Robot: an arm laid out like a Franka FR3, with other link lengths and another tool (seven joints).
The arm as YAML. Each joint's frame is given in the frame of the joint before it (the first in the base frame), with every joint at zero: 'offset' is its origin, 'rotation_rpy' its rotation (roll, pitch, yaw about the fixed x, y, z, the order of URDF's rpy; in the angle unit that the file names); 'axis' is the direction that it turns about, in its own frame. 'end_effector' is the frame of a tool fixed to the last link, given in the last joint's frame.
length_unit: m
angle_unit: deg
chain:
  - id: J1
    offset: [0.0, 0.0, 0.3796]
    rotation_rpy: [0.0, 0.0, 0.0]
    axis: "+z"
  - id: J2
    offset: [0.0, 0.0, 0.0]
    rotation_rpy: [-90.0, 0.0, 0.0]
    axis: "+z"
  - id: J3
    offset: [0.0, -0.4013, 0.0]
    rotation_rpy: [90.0, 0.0, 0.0]
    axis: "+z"
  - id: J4
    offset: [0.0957, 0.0, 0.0]
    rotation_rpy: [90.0, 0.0, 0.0]
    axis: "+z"
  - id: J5
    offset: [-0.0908, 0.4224, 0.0]
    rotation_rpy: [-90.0, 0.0, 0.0]
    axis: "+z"
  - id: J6
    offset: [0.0, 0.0, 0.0]
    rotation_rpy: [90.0, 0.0, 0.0]
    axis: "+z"
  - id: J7
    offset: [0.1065, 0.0, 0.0]
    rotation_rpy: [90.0, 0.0, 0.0]
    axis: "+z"
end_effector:
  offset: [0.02, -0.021, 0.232]
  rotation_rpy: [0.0, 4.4, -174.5]
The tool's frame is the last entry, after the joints.
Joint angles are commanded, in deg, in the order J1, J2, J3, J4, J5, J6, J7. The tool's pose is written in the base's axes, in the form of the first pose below.
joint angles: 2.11 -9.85 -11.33 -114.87 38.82 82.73 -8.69
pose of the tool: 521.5, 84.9, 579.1, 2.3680, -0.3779, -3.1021
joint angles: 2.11 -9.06 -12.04 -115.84 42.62 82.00 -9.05
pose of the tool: 523.5, 90.7, 575.9, 2.2886, -0.3996, -3.0896
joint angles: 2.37 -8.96 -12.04 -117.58 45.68 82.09 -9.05
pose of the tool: 521.6, 102.2, 570.7, 2.2276, -0.4191, -3.0772
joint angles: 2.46 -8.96 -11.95 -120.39 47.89 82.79 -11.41
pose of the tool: 515.8, 110.7, 555.9, 2.1742, -0.4181, -3.0494
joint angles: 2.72 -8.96 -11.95 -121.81 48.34 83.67 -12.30
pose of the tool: 513.5, 113.8, 545.9, 2.1643, -0.4190, -3.0454
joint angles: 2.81 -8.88 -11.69 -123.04 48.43 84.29 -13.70
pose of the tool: 509.9, 117.5, 535.7, 2.1587, -0.4147, -3.0315
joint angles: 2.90 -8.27 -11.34 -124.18 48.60 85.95 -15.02
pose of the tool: 512.0, 120.0, 520.9, 2.1617, -0.4093, -3.0336
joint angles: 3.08 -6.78 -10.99 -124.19 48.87 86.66 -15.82
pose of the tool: 517.5, 124.4, 507.8, 2.1607, -0.4162, -3.0271
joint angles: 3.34 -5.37 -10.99 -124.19 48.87 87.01 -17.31
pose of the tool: 520.9, 126.5, 495.1, 2.1579, -0.4159, -3.0116
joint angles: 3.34 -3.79 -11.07 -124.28 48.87 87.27 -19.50
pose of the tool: 524.0, 125.8, 480.4, 2.1513, -0.4108, -2.9929
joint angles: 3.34 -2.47 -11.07 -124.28 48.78 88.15 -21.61
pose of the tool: 528.8, 124.4, 467.7, 2.1538, -0.3955, -2.9834
